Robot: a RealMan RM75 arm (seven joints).
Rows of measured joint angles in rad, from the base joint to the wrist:
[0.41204, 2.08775, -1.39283, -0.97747, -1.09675, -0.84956, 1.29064]
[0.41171, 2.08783, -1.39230, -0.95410, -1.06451, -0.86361, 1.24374]
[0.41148, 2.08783, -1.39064, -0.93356, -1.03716, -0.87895, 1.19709]
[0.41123, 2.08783, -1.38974, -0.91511, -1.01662, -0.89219, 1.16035]
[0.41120, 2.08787, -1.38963, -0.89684, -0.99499, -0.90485, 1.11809]
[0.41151, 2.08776, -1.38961, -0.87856, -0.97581, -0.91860, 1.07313]
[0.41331, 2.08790, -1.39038, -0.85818, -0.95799, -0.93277, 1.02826]
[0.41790, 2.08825, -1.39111, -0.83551, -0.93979, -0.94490, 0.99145]
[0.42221, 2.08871, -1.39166, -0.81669, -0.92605, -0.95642, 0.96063]
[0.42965, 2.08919, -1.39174, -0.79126, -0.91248, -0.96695, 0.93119]
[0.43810, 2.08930, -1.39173, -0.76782, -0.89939, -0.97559, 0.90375]
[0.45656, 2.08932, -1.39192, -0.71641, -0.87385, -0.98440, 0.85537]
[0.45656, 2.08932, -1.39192, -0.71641, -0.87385, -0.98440, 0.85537]
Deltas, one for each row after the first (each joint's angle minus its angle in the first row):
[-0.00033, 0.00008, 0.00053, 0.02337, 0.03224, -0.01405, -0.04690]
[-0.00056, 0.00008, 0.00219, 0.04391, 0.05959, -0.02939, -0.09355]
[-0.00081, 0.00008, 0.00309, 0.06236, 0.08013, -0.04263, -0.13029]
[-0.00084, 0.00012, 0.00320, 0.08063, 0.10176, -0.05529, -0.17255]
[-0.00053, 0.00001, 0.00322, 0.09891, 0.12094, -0.06904, -0.21751]
[0.00127, 0.00015, 0.00245, 0.11929, 0.13876, -0.08321, -0.26238]
[0.00586, 0.00050, 0.00172, 0.14196, 0.15696, -0.09534, -0.29919]
[0.01017, 0.00096, 0.00117, 0.16078, 0.17070, -0.10686, -0.33001]
[0.01761, 0.00144, 0.00109, 0.18621, 0.18427, -0.11739, -0.35945]
[0.02606, 0.00155, 0.00110, 0.20965, 0.19736, -0.12603, -0.38689]
[0.04452, 0.00157, 0.00091, 0.26106, 0.22290, -0.13484, -0.43527]
[0.04452, 0.00157, 0.00091, 0.26106, 0.22290, -0.13484, -0.43527]

